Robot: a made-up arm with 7 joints. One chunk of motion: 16 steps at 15 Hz.
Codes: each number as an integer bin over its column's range. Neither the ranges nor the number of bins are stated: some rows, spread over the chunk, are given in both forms.
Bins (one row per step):
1: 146 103 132 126 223 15 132
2: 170 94 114 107 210 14 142
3: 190 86 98 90 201 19 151
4: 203 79 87 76 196 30 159
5: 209 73 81 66 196 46 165
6: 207 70 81 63 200 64 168
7: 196 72 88 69 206 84 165
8: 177 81 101 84 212 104 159
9: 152 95 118 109 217 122 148
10: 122 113 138 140 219 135 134
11: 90 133 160 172 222 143 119
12: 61 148 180 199 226 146 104
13: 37 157 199 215 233 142 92
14: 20 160 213 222 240 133 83
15: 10 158 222 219 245 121 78
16: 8 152 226 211 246 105 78
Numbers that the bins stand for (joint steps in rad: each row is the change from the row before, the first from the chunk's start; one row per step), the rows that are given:
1: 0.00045 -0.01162 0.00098 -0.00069 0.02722 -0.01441 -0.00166
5: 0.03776 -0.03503 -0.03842 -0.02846 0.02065 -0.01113 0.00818
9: 0.00401 -0.01786 -0.00984 -0.00856 0.02576 -0.00308 0.00311
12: -0.04988 0.02350 0.03806 0.03309 0.02795 -0.00054 -0.01000
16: -0.08126 0.02662 0.07360 0.03864 0.03281 -0.00488 -0.01775
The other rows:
2: 0.01467 -0.01864 -0.01293 -0.00949 0.02406 -0.01452 0.00132
3: 0.02651 -0.02489 -0.02529 -0.01735 0.02187 -0.01399 0.00400
4: 0.03421 -0.03035 -0.03379 -0.02383 0.02065 -0.01282 0.00639
6: 0.03658 -0.03737 -0.03842 -0.02985 0.02163 -0.00922 0.00907
7: 0.03006 -0.03581 -0.03302 -0.02707 0.02309 -0.00711 0.00818
8: 0.01881 -0.02879 -0.02297 -0.02013 0.02455 -0.00499 0.00639
10: -0.01376 -0.00382 0.00561 0.00578 0.02625 -0.00171 -0.00106
11: -0.03271 0.01179 0.02261 0.02059 0.02698 -0.00086 -0.00553
13: -0.06409 0.03052 0.05274 0.04049 0.02965 -0.00096 -0.01358
14: -0.07416 0.03286 0.06355 0.04373 0.03135 -0.00192 -0.01626
15: -0.08008 0.03130 0.07051 0.04234 0.03257 -0.00319 -0.01775

